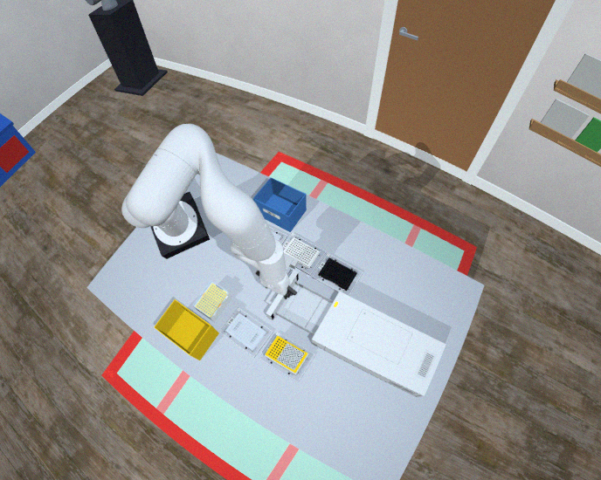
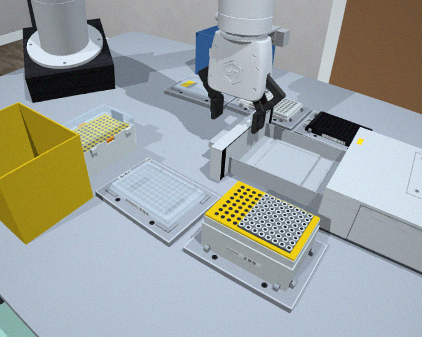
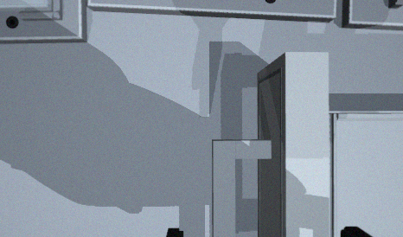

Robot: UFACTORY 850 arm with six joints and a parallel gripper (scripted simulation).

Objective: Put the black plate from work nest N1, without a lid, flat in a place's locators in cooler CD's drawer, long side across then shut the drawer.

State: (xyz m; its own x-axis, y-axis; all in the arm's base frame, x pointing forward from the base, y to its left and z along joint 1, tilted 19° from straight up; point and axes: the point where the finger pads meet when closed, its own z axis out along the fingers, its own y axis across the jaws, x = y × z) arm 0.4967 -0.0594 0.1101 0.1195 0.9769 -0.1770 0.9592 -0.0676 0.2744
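Right now the black plate is 18 cm ahead of my hand, 17 cm to the left of it and 6 cm below it. Also, from my hand: white plate (20 cm to the left, 6 cm below, 1 cm ahead); clear lidded plate (18 cm to the right, 6 cm below, 5 cm behind); cooler drawer (14 cm ahead, 4 cm below, 2 cm to the right).
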